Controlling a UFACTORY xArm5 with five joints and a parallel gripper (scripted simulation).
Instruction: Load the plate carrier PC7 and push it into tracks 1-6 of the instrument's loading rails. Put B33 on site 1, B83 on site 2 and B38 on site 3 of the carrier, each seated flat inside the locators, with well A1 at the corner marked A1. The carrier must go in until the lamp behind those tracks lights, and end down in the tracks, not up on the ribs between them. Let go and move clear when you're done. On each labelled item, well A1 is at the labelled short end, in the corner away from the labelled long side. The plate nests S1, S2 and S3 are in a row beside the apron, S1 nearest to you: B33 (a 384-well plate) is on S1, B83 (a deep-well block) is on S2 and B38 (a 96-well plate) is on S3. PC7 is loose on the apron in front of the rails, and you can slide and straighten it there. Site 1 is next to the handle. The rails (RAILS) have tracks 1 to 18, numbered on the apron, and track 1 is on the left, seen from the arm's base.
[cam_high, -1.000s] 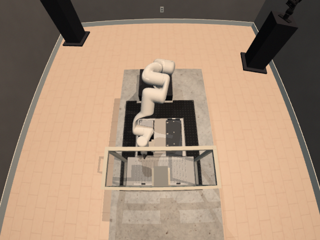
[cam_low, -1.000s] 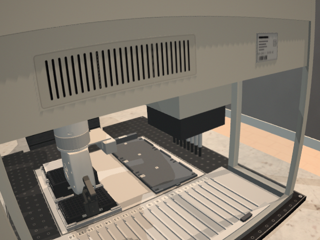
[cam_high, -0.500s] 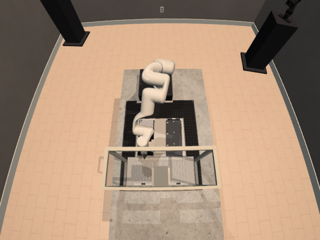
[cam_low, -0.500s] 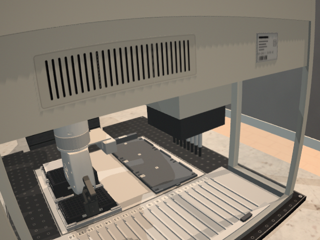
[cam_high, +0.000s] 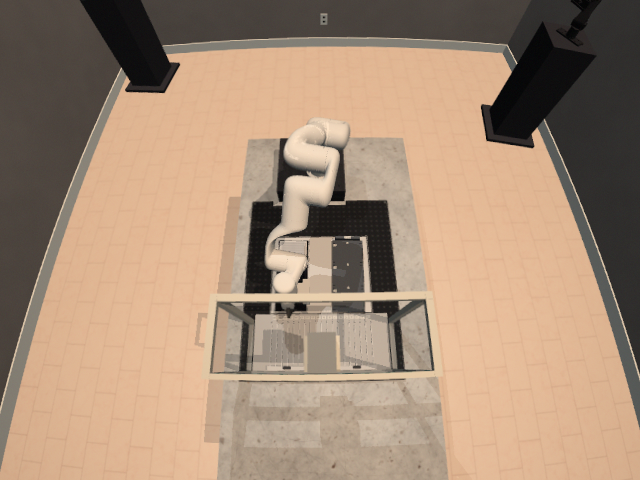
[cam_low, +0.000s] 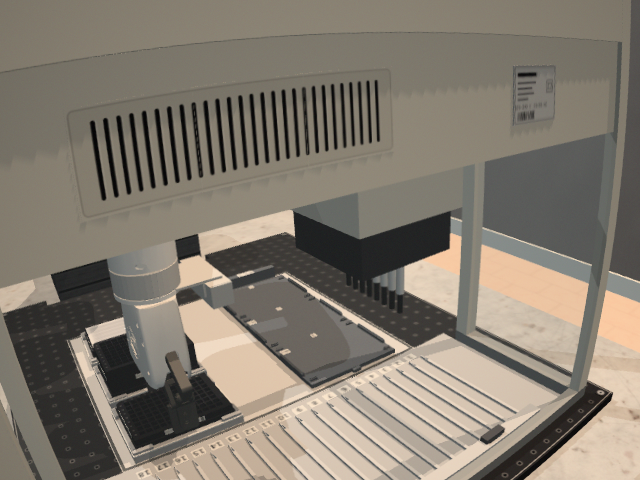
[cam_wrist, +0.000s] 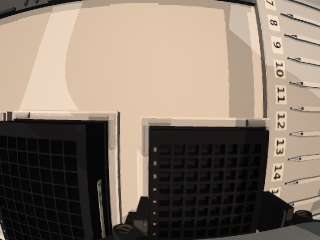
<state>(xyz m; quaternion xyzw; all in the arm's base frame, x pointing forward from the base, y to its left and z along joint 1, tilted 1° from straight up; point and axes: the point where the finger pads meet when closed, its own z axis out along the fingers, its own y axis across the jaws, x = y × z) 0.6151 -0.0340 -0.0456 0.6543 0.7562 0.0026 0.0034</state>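
Now: hand 15 cm past the plate carrier, 22 cm to the right of it and 1 cm above it. Round my hand: plate 1 cm below.
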